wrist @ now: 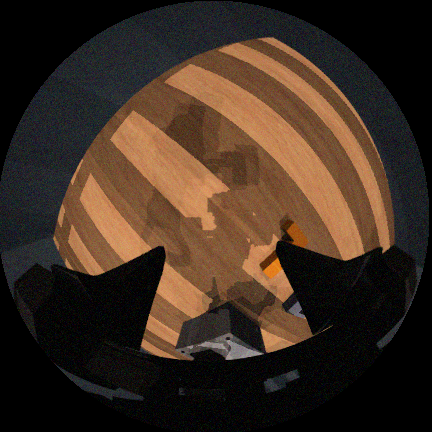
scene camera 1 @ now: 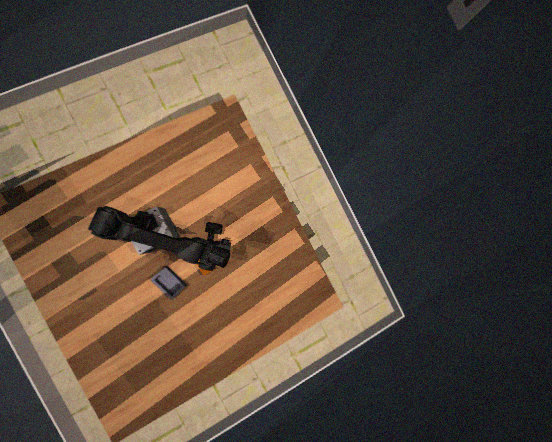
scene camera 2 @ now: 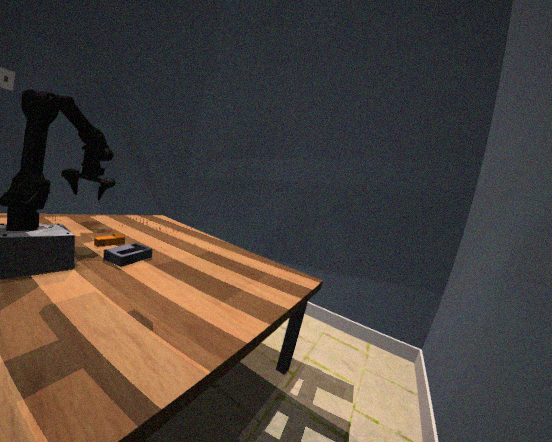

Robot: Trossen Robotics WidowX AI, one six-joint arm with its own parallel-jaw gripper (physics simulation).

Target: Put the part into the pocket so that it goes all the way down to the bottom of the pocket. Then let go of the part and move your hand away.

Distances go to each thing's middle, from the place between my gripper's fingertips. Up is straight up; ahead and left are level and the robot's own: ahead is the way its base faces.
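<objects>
Orange L-shaped piece [wrist: 295,236]: 12 cm to the right of my hand, 6 cm ahead of it, 15 cm below it. Dark blue-grey holder [scene camera 2: 123,255]: 7 cm ahead of my hand, 31 cm to the right of it, 15 cm below it.
</objects>
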